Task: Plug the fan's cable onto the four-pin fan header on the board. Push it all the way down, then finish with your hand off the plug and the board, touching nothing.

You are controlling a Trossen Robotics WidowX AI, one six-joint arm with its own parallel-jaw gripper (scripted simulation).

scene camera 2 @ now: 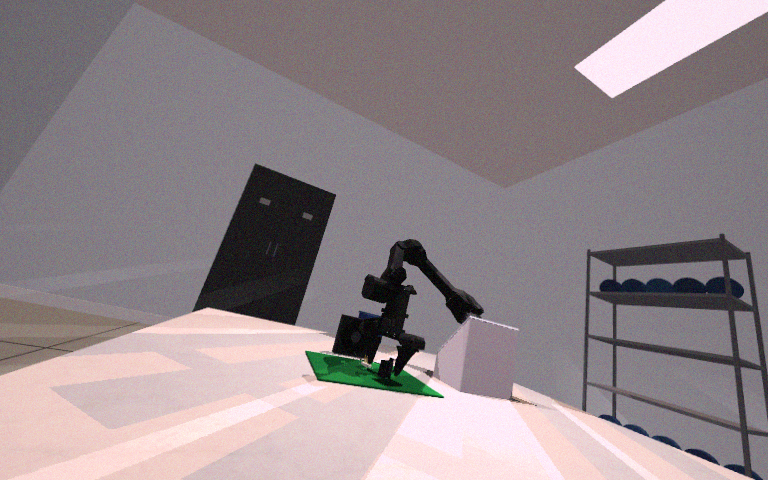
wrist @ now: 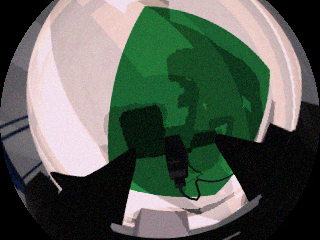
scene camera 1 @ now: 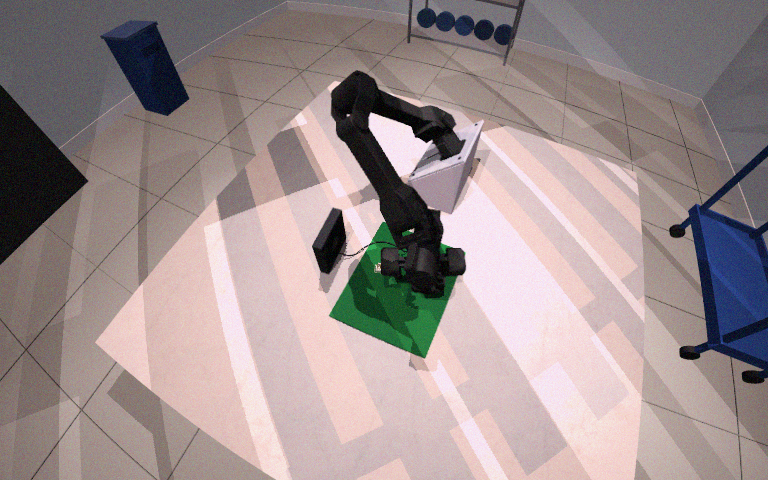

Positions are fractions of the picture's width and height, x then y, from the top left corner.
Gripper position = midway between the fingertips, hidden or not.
Observation:
The gripper (scene camera 2: 0.50,0.77) is open and holds nothing. Also in view: a green board (wrist: 0.57,0.31), a black fan (scene camera 2: 0.45,0.71) and a black plug (wrist: 0.55,0.66).
The gripper also shows in the wrist view (wrist: 0.55,0.61).

